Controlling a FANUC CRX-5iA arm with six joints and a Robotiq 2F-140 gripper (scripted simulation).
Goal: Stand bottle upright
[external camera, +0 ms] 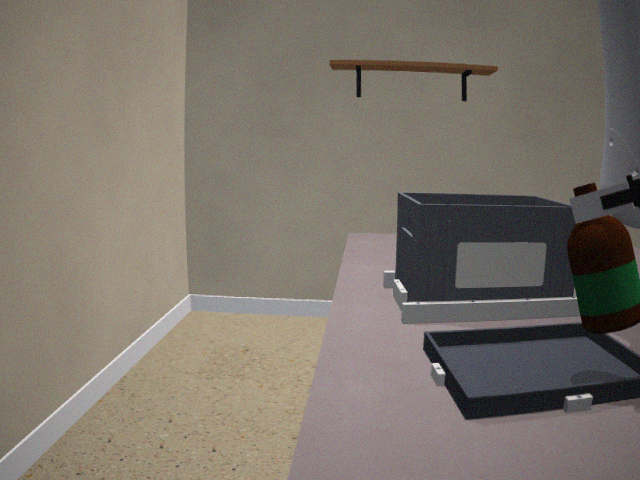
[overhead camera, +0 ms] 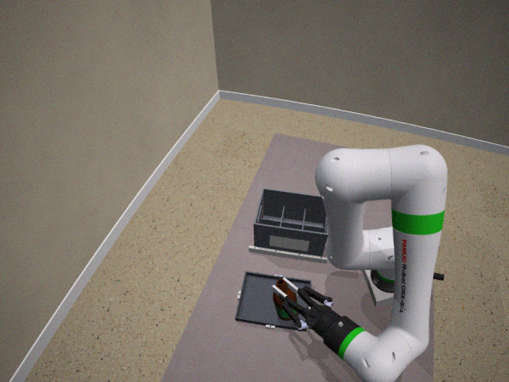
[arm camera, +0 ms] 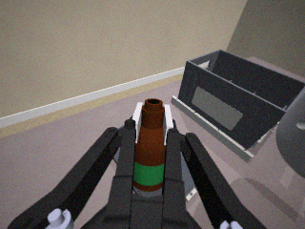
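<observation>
Now: hand 60 mm above the bottle. Also, from my hand: tray (40 mm ahead, 40 mm to the right, 200 mm below); then crate (90 mm ahead, 340 mm to the right, 130 mm below).
</observation>
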